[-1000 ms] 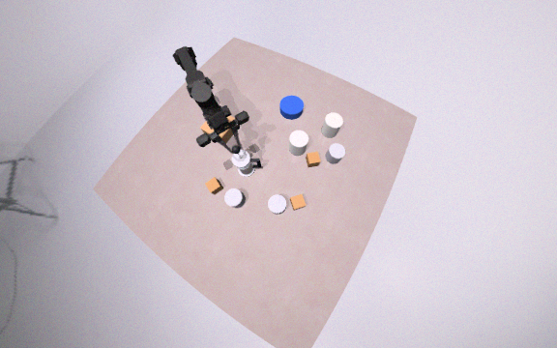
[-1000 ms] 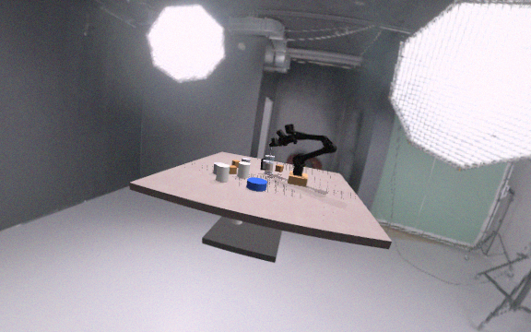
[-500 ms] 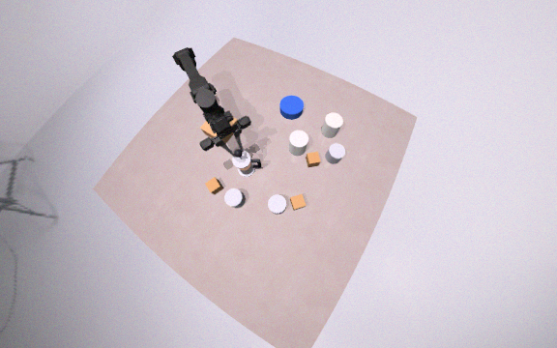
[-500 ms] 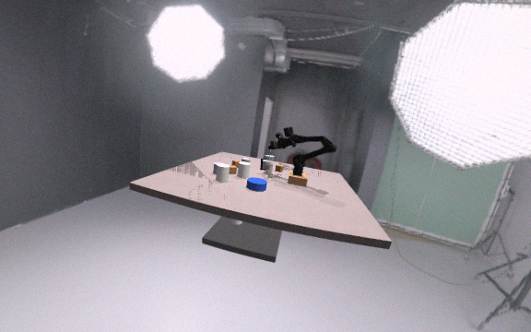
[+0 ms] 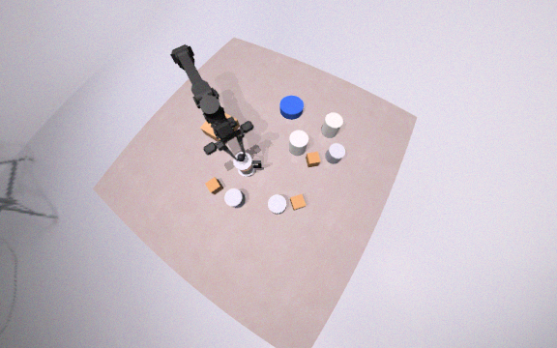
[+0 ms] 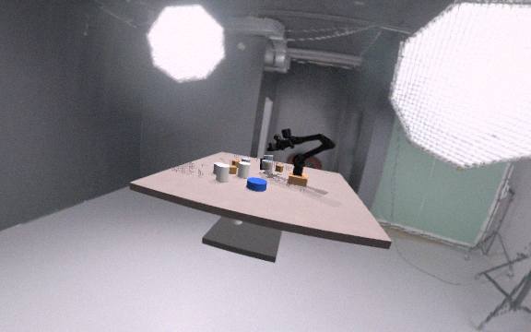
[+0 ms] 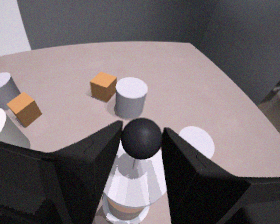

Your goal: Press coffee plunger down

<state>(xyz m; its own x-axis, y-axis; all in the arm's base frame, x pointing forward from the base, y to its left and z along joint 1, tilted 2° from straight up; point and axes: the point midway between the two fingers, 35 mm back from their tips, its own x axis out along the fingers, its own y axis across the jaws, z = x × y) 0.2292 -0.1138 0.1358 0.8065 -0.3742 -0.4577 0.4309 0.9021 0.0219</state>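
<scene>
The coffee press lies 1 cm behind my gripper tip, 2 cm to the left of it and 9 cm below it. Round my gripper tip: blue disc 1 cm behind, 40 cm to the left, 17 cm below.
</scene>
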